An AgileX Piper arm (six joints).
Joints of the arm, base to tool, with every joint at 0 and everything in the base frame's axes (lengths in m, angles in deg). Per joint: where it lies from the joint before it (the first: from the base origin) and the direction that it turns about. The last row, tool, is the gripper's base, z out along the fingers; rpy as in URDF.
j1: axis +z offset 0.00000 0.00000 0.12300
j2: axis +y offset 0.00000 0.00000 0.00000
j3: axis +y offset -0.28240 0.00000 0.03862
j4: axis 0.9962 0 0.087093 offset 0.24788 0.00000 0.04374
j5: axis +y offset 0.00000 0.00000 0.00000
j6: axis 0.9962 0 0.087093 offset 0.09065 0.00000 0.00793
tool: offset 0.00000 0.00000 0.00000 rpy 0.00 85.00 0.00
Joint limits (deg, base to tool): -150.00..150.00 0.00..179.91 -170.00..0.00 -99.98..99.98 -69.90..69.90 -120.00..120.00
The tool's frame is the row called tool.
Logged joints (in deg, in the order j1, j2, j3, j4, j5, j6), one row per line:
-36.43, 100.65, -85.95, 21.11, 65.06, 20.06
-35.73, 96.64, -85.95, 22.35, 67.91, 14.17
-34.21, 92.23, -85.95, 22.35, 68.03, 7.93
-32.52, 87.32, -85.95, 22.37, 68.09, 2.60
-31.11, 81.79, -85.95, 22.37, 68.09, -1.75
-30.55, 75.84, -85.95, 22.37, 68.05, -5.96
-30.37, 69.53, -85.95, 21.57, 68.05, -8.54
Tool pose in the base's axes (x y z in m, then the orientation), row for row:
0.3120, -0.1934, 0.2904, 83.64, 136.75, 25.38
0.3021, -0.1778, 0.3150, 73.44, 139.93, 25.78
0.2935, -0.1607, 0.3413, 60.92, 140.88, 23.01
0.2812, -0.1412, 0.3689, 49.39, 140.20, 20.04
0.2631, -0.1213, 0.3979, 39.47, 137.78, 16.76
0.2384, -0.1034, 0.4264, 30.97, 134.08, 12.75
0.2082, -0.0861, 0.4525, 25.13, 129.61, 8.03
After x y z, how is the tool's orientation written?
As a rotation vector, in degrees.
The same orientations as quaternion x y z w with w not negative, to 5 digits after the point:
0.50921, 0.83256, 0.15452, 0.15387
0.45177, 0.86079, 0.15859, 0.17262
0.38336, 0.88655, 0.14480, 0.21471
0.31806, 0.90286, 0.12905, 0.25890
0.26036, 0.90886, 0.11056, 0.30654
0.20935, 0.90636, 0.08619, 0.35674
0.17375, 0.89612, 0.05552, 0.40460

